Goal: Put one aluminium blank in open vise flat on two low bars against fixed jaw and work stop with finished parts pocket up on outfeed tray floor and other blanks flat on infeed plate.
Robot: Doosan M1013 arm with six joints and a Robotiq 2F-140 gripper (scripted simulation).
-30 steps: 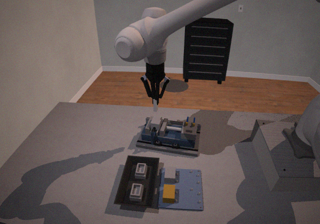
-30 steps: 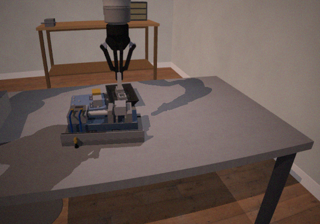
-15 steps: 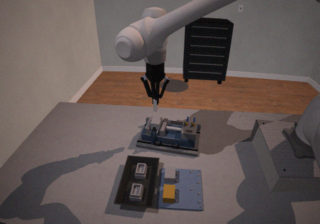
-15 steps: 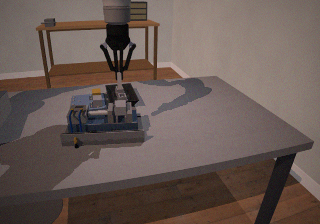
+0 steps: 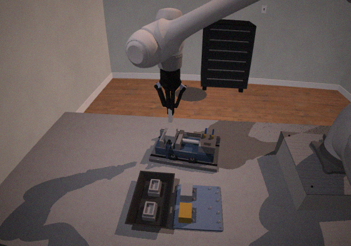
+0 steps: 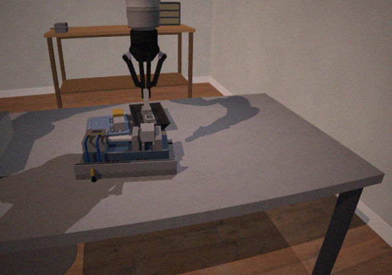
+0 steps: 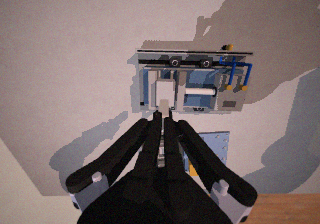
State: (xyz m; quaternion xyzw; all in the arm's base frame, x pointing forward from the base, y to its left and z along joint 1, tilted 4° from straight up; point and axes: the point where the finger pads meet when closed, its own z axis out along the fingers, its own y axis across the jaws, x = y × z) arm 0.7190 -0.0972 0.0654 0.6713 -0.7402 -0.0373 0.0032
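Now: the blue vise 170 mm below my hand and 70 mm behind it. The rest, counted from my hand: brass blank: 330 mm to the left, 180 mm below, 100 mm behind; then aluminium blank: 240 mm to the left, 180 mm below, 90 mm behind; then infeed plate: 290 mm to the left, 210 mm below, 140 mm behind.
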